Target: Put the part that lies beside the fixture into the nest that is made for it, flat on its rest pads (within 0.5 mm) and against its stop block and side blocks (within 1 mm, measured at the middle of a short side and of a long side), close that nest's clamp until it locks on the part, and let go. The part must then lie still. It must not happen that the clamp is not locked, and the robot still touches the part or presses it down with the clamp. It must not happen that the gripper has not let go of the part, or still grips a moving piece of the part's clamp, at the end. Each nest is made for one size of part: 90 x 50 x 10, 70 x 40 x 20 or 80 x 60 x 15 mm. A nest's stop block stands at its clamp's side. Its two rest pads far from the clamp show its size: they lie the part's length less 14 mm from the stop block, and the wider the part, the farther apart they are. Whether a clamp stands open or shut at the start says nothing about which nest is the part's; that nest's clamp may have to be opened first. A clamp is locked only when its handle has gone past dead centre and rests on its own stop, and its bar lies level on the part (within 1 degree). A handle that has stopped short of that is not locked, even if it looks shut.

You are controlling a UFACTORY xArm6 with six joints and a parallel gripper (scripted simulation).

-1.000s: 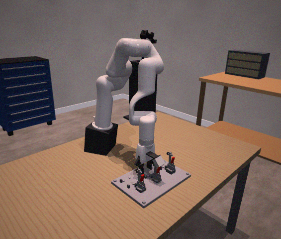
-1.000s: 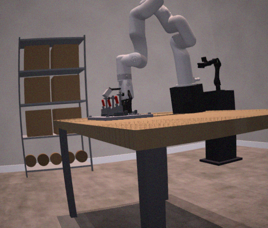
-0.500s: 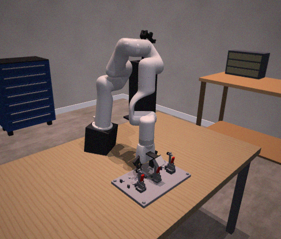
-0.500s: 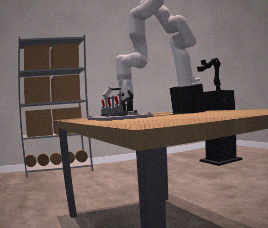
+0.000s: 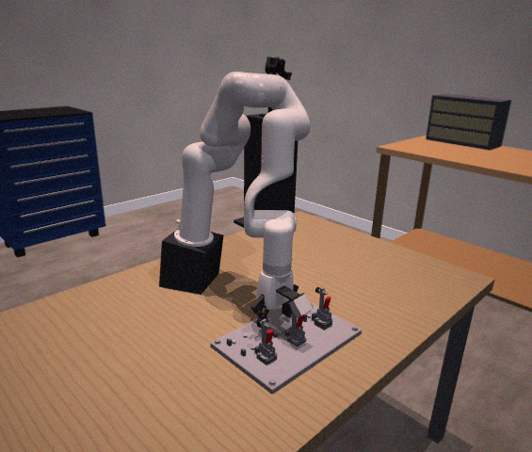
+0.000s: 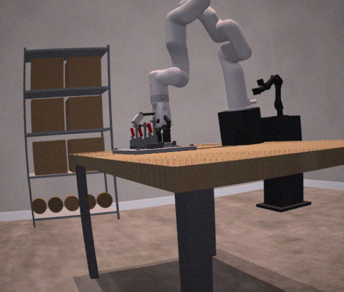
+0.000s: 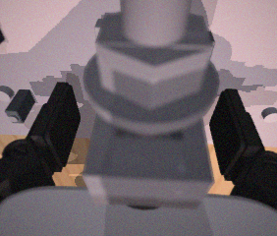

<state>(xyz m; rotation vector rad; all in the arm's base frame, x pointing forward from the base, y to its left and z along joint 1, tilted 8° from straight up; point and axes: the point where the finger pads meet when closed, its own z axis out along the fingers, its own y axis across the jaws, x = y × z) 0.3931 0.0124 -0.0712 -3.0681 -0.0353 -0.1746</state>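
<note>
The grey block part lies 2 cm below my hand. From my hand the other things lie so: grey fixture plate (5 cm ahead, 4 cm below).
</note>
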